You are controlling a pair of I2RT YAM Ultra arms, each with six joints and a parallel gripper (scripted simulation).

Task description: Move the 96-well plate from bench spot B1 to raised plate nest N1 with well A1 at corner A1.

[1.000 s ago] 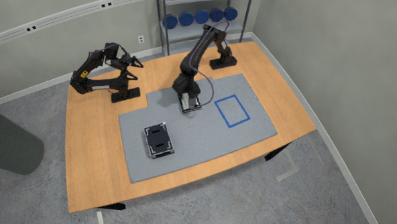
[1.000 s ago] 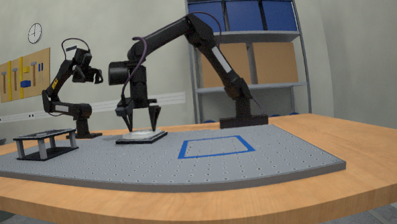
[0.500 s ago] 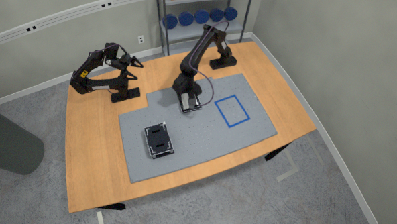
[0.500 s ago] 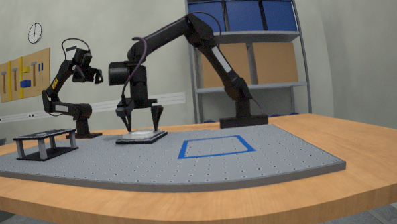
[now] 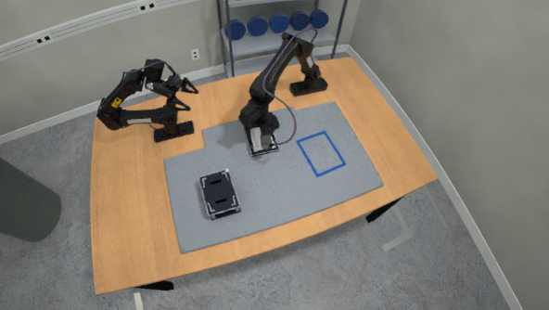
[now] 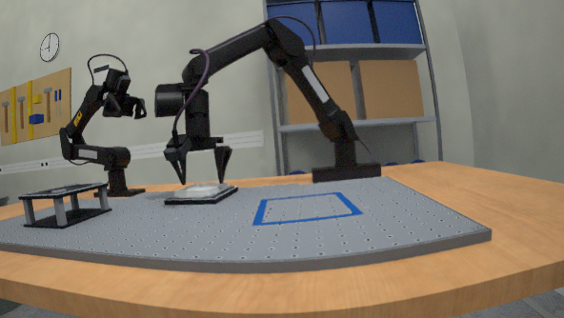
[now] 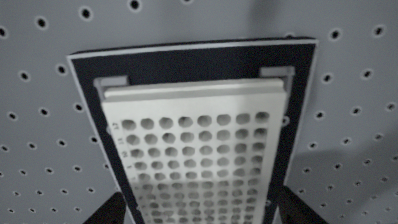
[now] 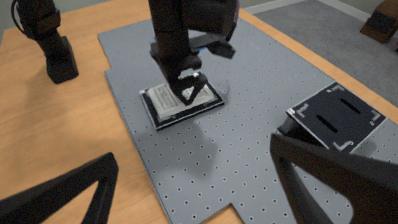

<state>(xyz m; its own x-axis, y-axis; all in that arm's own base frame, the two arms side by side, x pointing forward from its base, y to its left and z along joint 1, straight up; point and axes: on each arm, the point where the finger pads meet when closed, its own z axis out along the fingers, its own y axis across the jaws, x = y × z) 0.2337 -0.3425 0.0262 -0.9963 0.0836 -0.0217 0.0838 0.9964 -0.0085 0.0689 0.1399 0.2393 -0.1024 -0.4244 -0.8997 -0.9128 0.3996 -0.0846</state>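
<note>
Now: left hand 2 cm above the white 96-well plate.
The white 96-well plate is 120 mm ahead of my right hand, 230 mm to the left of it and 210 mm below it.
</note>
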